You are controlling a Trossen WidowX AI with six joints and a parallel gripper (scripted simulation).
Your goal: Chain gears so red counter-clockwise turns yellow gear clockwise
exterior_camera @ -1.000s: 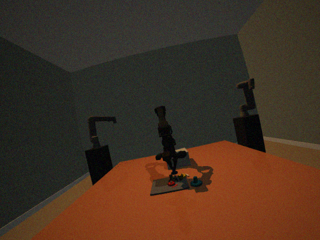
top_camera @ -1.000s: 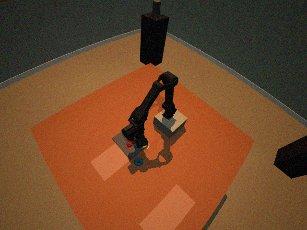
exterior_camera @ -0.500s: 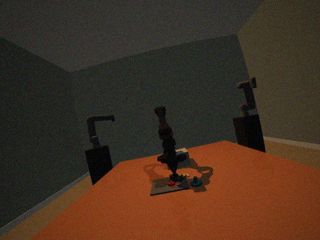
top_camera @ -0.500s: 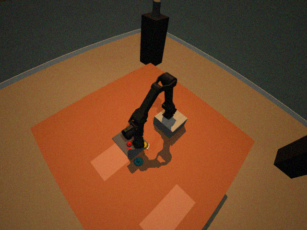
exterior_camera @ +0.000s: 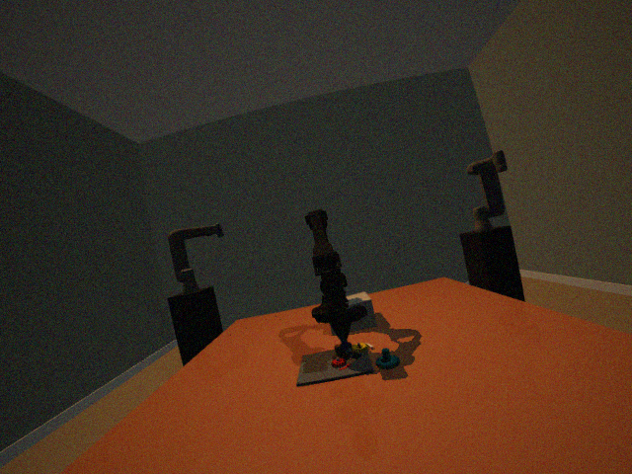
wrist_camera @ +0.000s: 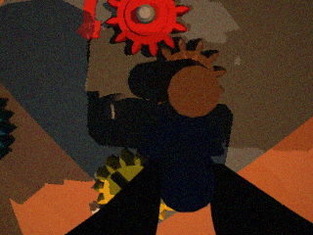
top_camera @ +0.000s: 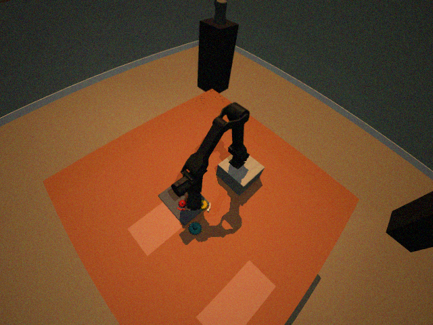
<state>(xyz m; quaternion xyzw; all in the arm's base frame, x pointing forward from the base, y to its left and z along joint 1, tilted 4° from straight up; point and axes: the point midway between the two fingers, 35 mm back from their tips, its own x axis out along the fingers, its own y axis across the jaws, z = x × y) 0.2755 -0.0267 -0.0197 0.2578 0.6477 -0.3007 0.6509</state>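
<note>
The orange-brown gear lies 2 cm ahead of my gripper tip, 2 cm to the right of it and 3 cm below it. From my gripper tip the other things lie so: blue gear 1 cm below; yellow gear 1 cm behind, 5 cm to the left, 4 cm below; grey board 4 cm ahead, 4 cm to the right, 5 cm below.
</note>
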